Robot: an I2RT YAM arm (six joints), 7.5 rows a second.
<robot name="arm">
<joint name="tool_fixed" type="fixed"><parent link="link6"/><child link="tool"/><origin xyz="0 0 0" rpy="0 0 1.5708"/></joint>
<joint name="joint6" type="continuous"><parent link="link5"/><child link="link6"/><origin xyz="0.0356 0 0.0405" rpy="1.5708 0 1.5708"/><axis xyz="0 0 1"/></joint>
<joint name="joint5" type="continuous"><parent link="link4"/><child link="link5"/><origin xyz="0.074 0.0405 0.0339" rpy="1.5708 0 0"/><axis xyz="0 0 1"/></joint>
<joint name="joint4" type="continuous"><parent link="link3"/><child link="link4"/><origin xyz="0.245 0.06 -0.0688"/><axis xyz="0 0 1"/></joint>
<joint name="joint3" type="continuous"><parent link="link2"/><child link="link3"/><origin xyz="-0.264 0 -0.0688" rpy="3.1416 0 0"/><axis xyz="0 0 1"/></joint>
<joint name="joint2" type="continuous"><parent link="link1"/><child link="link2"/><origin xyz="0.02 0.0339 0.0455" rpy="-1.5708 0 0"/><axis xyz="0 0 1"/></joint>
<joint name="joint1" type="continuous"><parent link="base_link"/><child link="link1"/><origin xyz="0 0 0.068"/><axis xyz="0 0 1"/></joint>
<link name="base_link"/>
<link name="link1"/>
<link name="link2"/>
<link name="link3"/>
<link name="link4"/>
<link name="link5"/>
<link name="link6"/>
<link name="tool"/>
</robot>
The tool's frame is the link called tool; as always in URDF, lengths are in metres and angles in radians. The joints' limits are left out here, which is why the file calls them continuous.
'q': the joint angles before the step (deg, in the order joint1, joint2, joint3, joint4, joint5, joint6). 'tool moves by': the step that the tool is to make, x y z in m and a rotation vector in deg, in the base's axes. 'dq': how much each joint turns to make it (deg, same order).
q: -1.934 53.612 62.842 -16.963 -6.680 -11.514
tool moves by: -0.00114 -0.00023 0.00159 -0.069 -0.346 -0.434
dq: 0.001 -0.174 0.175 -0.001 0.438 0.000
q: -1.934 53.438 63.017 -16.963 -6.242 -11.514
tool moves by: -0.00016 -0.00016 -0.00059 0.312 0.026 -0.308
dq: 0.000 -0.087 -0.174 0.087 0.265 0.350
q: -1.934 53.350 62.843 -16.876 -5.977 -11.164
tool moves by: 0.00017 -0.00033 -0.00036 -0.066 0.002 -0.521
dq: 0.000 -0.001 -0.088 0.088 0.525 0.001
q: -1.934 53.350 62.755 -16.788 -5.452 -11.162
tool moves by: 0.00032 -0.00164 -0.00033 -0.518 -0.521 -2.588
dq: 0.001 -0.087 -0.352 0.790 2.631 -0.176
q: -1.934 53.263 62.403 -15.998 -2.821 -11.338
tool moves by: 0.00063 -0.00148 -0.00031 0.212 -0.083 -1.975
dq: -0.087 0.087 -0.090 0.266 1.849 0.437
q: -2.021 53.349 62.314 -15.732 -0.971 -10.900
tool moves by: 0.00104 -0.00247 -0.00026 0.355 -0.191 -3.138
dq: -0.176 0.178 -0.087 0.437 2.900 0.704
